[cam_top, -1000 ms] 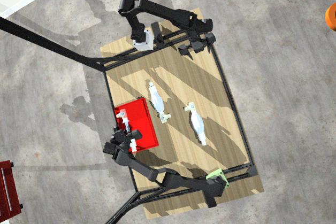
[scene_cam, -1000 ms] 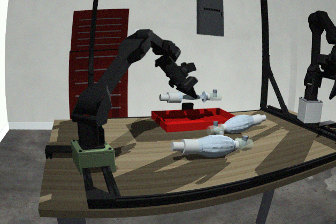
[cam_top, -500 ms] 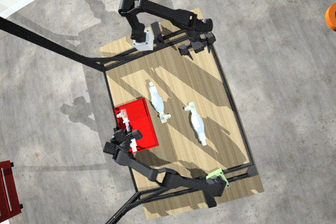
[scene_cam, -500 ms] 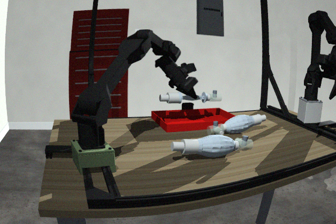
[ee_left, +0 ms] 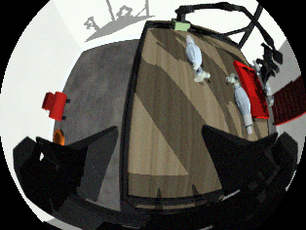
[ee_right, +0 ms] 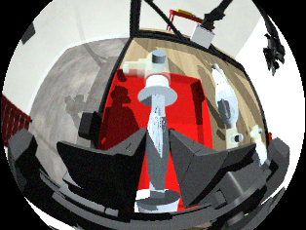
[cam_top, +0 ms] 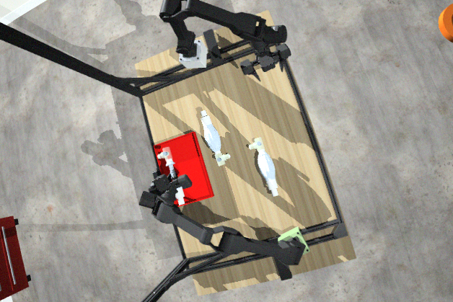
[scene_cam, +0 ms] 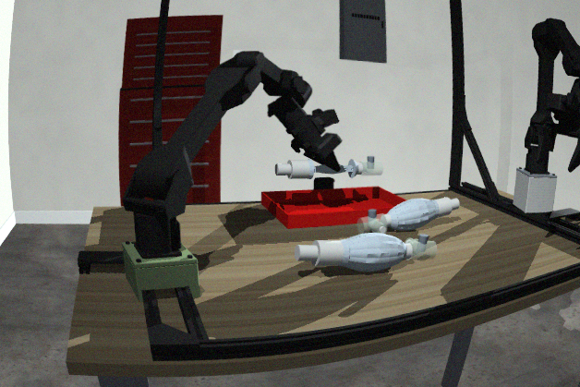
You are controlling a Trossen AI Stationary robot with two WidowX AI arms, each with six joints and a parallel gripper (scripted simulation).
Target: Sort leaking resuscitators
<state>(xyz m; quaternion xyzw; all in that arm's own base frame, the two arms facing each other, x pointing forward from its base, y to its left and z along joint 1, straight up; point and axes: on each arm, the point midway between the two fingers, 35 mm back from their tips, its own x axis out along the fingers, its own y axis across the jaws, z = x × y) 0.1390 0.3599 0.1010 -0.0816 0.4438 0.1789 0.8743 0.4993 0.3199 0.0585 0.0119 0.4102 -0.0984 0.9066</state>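
The red tray is 2 cm ahead of my right hand, 2 cm to the left of it and 11 cm below it.
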